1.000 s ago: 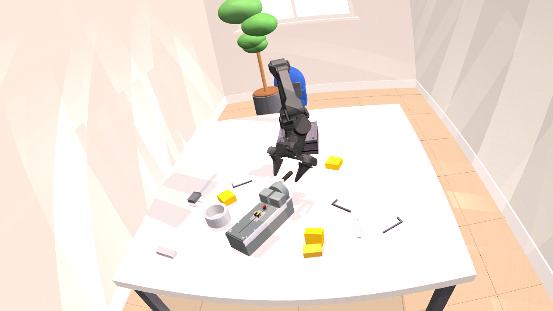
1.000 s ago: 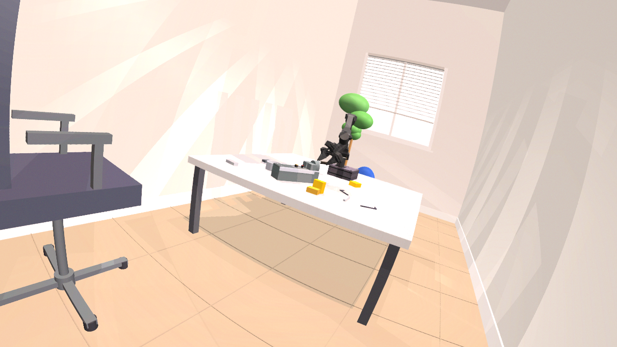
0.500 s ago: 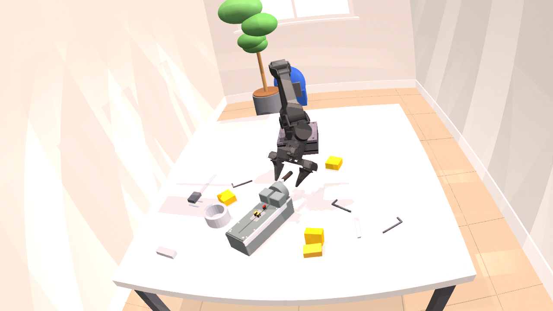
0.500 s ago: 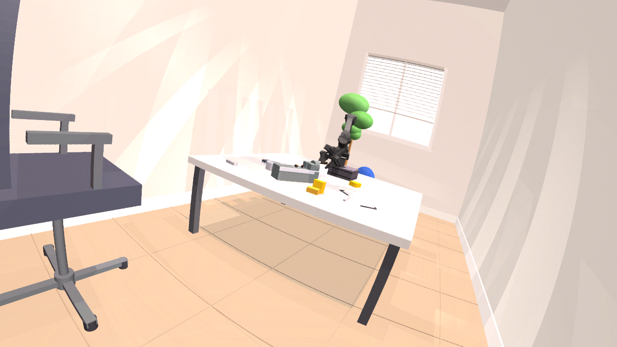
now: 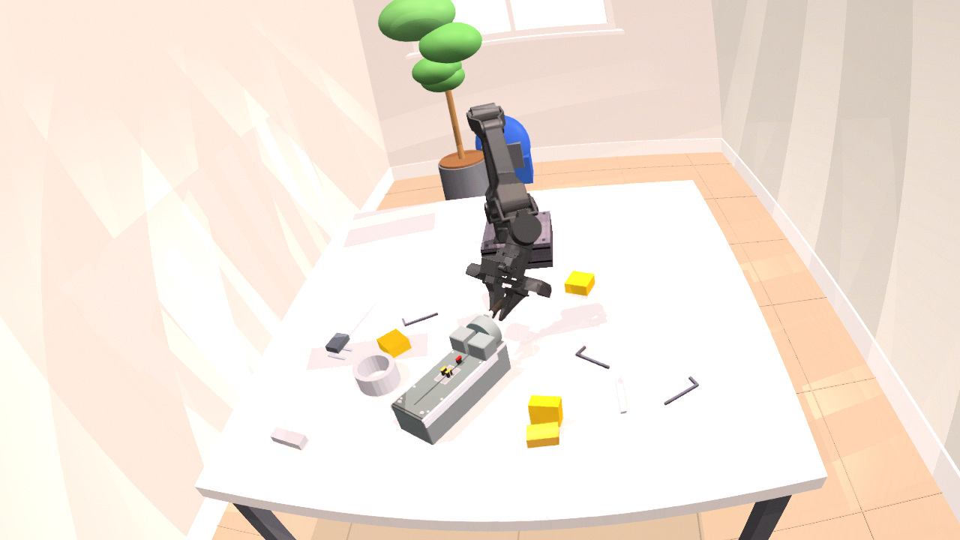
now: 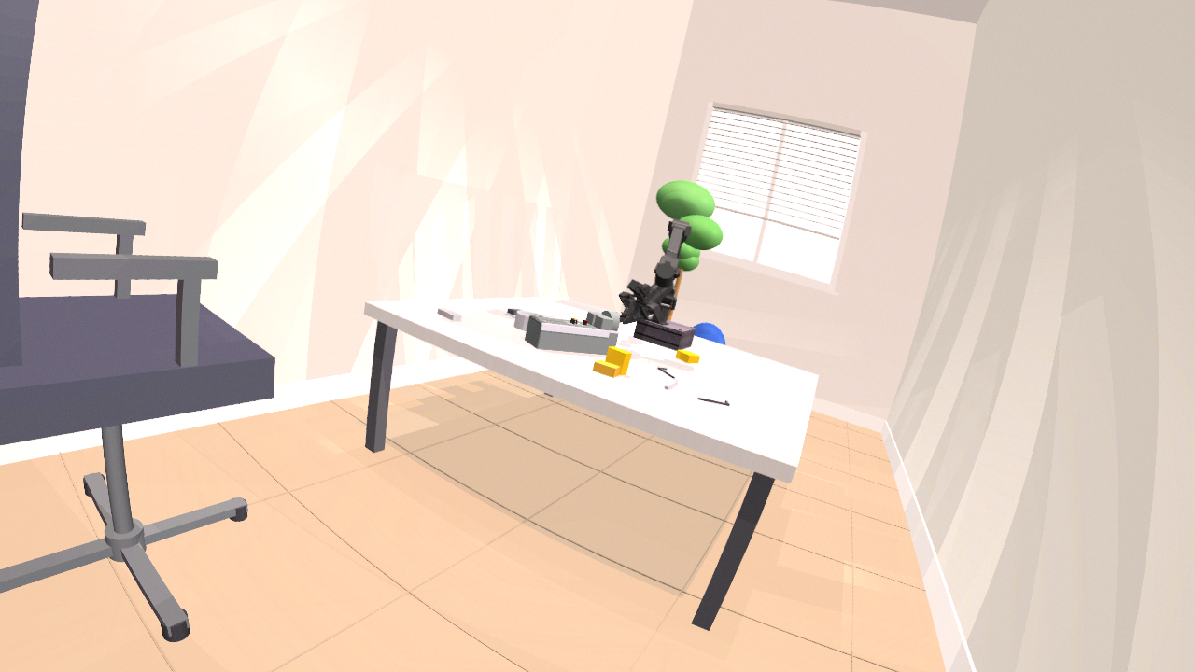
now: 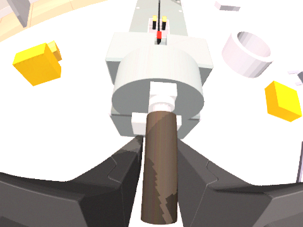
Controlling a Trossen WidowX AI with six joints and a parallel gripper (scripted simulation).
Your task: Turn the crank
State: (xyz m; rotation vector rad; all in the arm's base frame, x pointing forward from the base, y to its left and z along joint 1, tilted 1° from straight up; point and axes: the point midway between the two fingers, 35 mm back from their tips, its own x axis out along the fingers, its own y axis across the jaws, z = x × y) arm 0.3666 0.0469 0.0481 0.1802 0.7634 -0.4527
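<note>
Right now the brown crank handle is 2 cm behind my gripper tip, 1 cm to the left of it and 2 cm above it. Round my gripper tip: red pointer: 11 cm ahead, 6 cm to the right, 1 cm below.
</note>
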